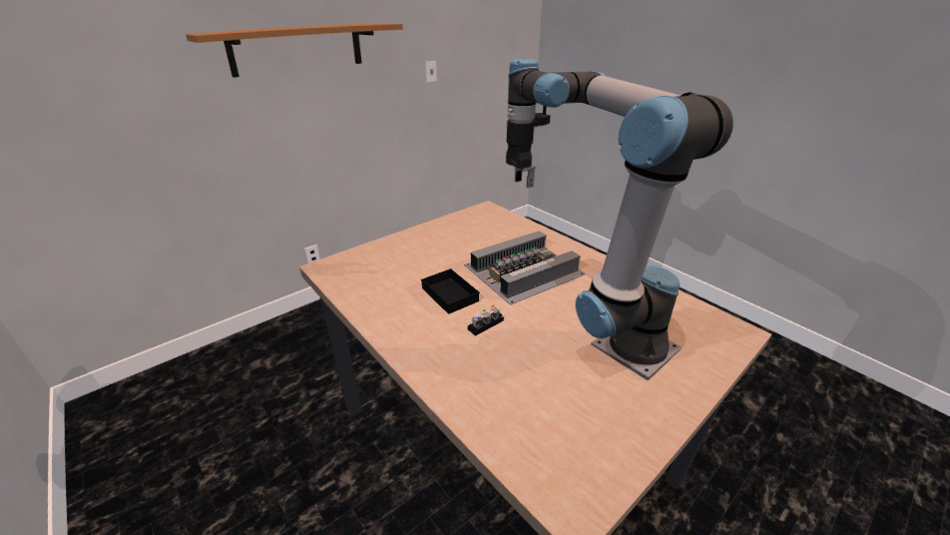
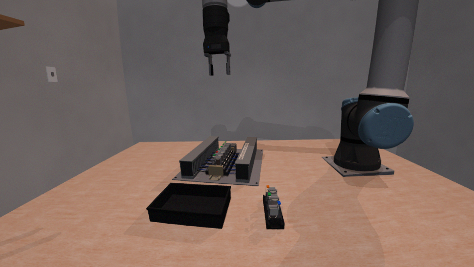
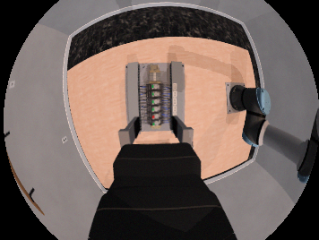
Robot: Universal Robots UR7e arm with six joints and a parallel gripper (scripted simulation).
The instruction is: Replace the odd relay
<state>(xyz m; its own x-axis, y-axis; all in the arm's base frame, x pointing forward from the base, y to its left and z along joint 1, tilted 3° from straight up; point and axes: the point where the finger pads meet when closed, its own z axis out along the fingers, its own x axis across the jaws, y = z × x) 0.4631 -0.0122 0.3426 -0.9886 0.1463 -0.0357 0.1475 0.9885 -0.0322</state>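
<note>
Right now my hand is 29 cm above the relay, 5 cm to the right of it and 1 cm short of it. Also, from my hand: black tray (32 cm below, 26 cm to the left, 5 cm ahead).
</note>
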